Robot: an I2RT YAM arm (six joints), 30 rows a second.
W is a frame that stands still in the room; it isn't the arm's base.
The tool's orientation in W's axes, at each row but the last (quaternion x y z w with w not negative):
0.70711, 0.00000, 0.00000, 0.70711
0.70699, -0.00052, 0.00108, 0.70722
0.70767, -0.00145, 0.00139, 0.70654
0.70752, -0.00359, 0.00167, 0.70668
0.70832, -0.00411, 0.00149, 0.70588
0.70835, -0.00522, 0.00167, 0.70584
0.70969, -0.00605, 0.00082, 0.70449
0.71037, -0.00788, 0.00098, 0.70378
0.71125, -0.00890, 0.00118, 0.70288
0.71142, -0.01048, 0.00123, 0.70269
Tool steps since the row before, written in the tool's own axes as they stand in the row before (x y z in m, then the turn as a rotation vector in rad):
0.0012, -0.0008, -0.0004, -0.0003, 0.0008, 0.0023
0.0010, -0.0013, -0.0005, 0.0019, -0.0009, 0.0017
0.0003, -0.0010, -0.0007, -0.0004, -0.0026, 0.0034
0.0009, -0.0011, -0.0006, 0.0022, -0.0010, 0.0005
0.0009, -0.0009, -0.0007, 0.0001, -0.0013, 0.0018
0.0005, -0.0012, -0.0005, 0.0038, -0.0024, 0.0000
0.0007, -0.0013, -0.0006, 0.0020, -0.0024, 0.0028
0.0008, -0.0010, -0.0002, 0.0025, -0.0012, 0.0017
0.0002, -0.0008, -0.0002, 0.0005, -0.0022, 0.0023
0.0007, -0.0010, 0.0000, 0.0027, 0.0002, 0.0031
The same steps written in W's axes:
0.0012, 0.0004, -0.0008, -0.0003, -0.0023, 0.0008
0.0010, 0.0005, -0.0013, 0.0019, -0.0017, -0.0009
0.0003, 0.0007, -0.0010, -0.0004, -0.0034, -0.0026
0.0009, 0.0006, -0.0011, 0.0022, -0.0005, -0.0010
0.0009, 0.0007, -0.0009, 0.0001, -0.0018, -0.0013
0.0005, 0.0005, -0.0012, 0.0038, 0.0000, -0.0024
0.0007, 0.0006, -0.0013, 0.0020, -0.0028, -0.0024
0.0008, 0.0002, -0.0010, 0.0025, -0.0017, -0.0012
0.0002, 0.0002, -0.0008, 0.0005, -0.0023, -0.0022
0.0007, 0.0000, -0.0010, 0.0027, -0.0031, 0.0002

